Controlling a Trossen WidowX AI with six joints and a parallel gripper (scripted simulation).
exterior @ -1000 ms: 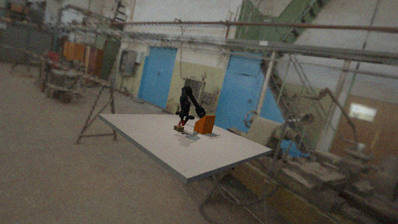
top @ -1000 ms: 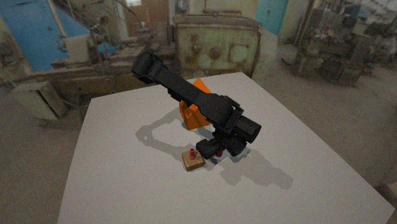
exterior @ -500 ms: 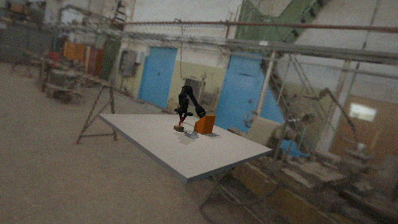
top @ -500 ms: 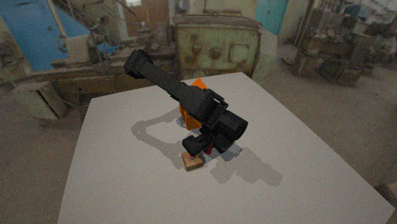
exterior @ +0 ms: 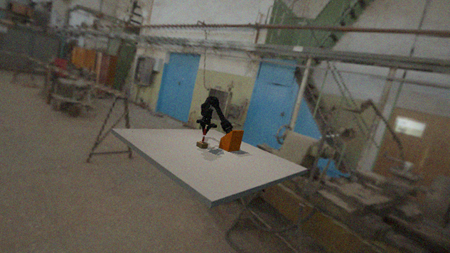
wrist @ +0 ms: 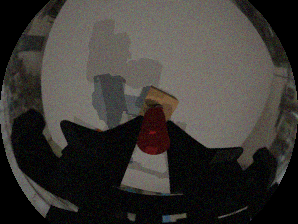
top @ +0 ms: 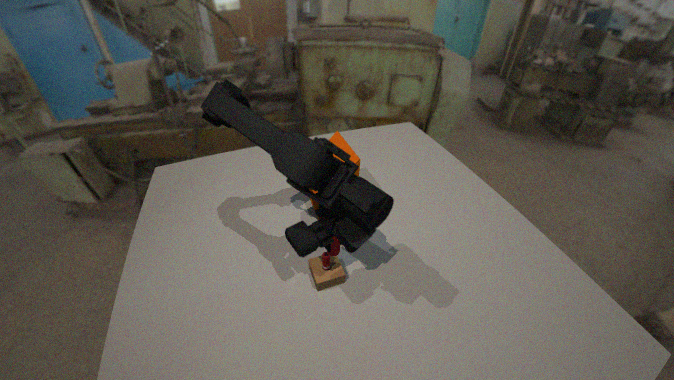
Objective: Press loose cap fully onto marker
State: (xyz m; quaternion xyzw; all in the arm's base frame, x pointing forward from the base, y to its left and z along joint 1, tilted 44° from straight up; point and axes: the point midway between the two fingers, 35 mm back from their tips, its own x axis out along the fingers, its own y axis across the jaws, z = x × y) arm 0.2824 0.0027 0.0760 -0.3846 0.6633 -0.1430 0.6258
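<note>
Now: gripper tip 120 mm above the brown holder block, 20 mm to the left of it and 10 mm past it. From my gripper tip the other things lie so: red cap (10 mm above).
</note>
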